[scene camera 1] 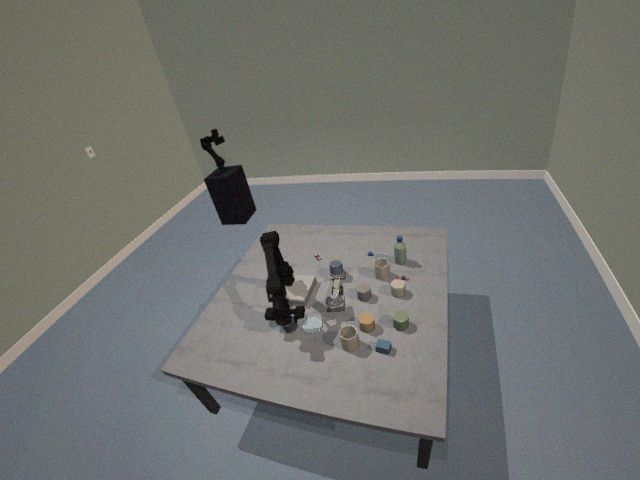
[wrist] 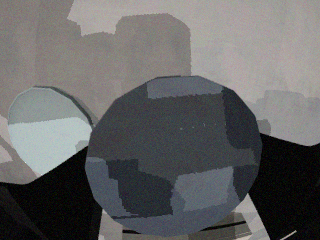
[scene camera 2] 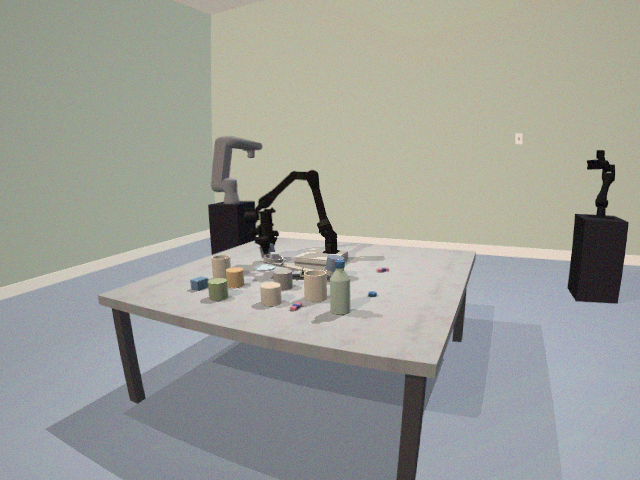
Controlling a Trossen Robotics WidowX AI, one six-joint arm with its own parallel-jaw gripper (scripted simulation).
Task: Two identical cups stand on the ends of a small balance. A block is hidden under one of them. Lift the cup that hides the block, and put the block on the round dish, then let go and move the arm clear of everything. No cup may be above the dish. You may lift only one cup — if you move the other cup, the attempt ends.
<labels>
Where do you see a blue-grey cup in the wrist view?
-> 179, 150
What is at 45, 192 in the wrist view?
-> My gripper.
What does my gripper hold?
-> A blue-grey cup.
</labels>
